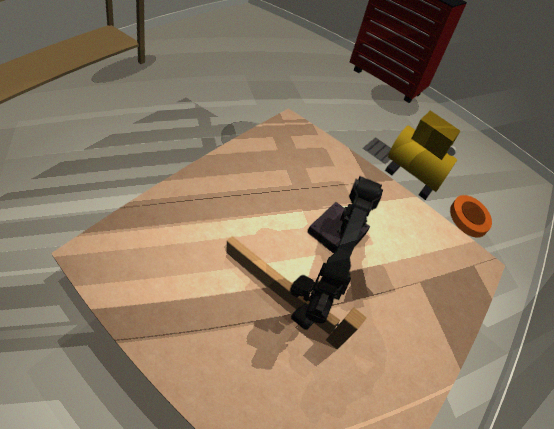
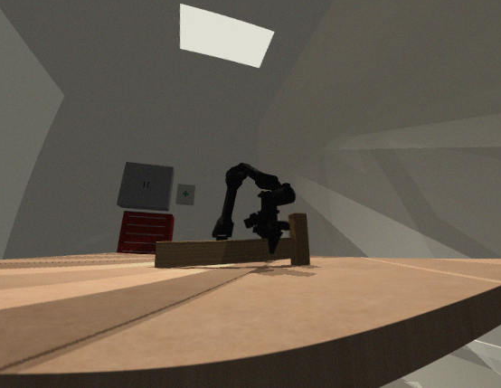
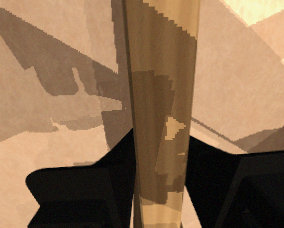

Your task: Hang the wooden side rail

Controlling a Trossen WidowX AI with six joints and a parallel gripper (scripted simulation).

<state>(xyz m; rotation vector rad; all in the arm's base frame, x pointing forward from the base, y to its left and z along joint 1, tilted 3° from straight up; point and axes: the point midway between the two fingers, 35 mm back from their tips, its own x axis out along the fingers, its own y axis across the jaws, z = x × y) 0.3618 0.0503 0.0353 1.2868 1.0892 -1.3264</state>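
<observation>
Now: gripper tip 2 cm short of the headboard post, 11 cm to the right of it and 4 cm below it.
</observation>
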